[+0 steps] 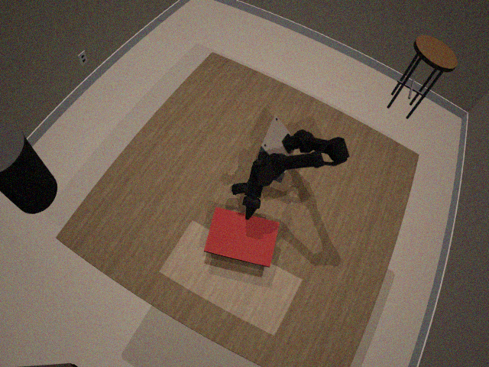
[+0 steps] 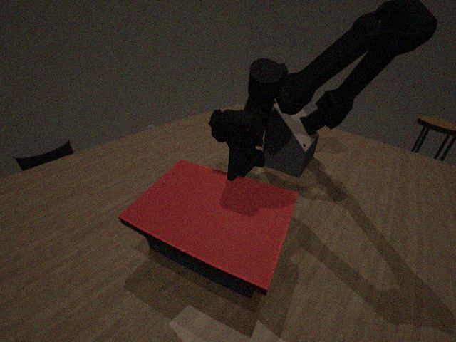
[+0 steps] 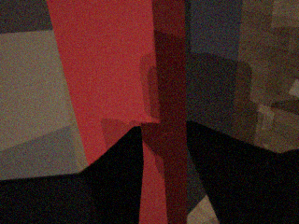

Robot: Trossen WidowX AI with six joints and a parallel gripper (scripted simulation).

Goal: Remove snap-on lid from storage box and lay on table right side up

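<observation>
Right now the red lid is 70 mm ahead of my gripper tip and 20 mm to the left of it. Round my gripper tip: storage box: 70 mm ahead, 60 mm below, 20 mm to the left.
</observation>
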